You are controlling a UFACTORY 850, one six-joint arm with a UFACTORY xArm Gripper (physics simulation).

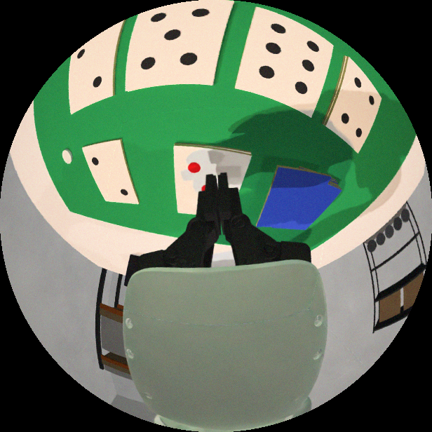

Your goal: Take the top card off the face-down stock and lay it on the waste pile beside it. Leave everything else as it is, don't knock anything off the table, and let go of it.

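The face-down stock (295,205) is a blue-backed pile right of the fingers, its far part in shadow. Several card edges show at its far right corner, so the cards are not squared up there. The waste pile (186,192) is left of the stock, face up, a cream card with red dots; its right part is shaded and partly hidden behind the fingers. A strip of green lies between the two piles. My gripper (218,186) is shut and empty, its tips over the waste pile; whether they touch it I cannot tell.
A card with two black dots (111,171) and a small white disc (67,156) lie farther left. A row of face-up cards (172,47) (285,60) (352,105) runs along the far side of the green mat (150,112). The pale table edge (100,240) is at the near side.
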